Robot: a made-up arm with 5 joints. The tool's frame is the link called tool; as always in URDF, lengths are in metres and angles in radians.
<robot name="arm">
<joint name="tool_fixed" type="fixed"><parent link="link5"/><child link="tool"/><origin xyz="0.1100 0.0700 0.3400" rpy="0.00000 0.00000 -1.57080"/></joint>
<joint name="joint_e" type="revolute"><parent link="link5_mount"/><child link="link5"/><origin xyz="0.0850 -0.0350 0.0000" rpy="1.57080 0.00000 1.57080"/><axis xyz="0 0 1"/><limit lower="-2.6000" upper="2.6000"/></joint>
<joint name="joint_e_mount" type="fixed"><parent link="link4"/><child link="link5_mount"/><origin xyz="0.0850 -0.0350 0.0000"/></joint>
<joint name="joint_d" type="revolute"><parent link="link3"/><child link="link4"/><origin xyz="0.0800 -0.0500 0.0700" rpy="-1.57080 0.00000 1.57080"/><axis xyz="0 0 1"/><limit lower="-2.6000" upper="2.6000"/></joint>
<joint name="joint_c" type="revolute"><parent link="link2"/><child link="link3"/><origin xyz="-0.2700 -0.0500 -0.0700" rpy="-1.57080 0.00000 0.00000"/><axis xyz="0 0 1"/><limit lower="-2.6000" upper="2.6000"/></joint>
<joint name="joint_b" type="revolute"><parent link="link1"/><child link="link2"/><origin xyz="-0.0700 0.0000 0.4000" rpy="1.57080 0.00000 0.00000"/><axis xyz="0 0 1"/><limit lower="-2.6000" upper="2.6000"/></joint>
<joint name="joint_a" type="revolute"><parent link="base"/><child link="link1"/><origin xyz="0.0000 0.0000 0.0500" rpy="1.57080 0.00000 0.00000"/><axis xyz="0 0 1"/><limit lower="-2.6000" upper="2.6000"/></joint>
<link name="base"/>
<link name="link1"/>
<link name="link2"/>
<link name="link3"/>
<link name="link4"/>
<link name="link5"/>
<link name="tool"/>
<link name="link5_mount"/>
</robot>
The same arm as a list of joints. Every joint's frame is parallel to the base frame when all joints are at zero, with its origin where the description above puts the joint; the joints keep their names.
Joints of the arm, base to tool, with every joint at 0 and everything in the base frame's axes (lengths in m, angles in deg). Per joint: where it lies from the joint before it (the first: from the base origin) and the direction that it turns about. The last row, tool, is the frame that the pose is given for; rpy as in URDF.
joint_a: axis -y origin 0 0 0.05
joint_b: axis -z origin -0.07 -0.4 0
joint_c: axis -y origin -0.27 0.05 0.07
joint_d: axis -x origin 0.08 -0.07 -0.05
joint_e: axis +z origin 0 -0.07 0.17
tool: origin -0.07 0.11 0.34 rpy 0 0 0
Joint limits (deg, base to tool): -148.97..148.97 -148.97..148.97 -148.97..148.97 -148.97..148.97 -148.97..148.97

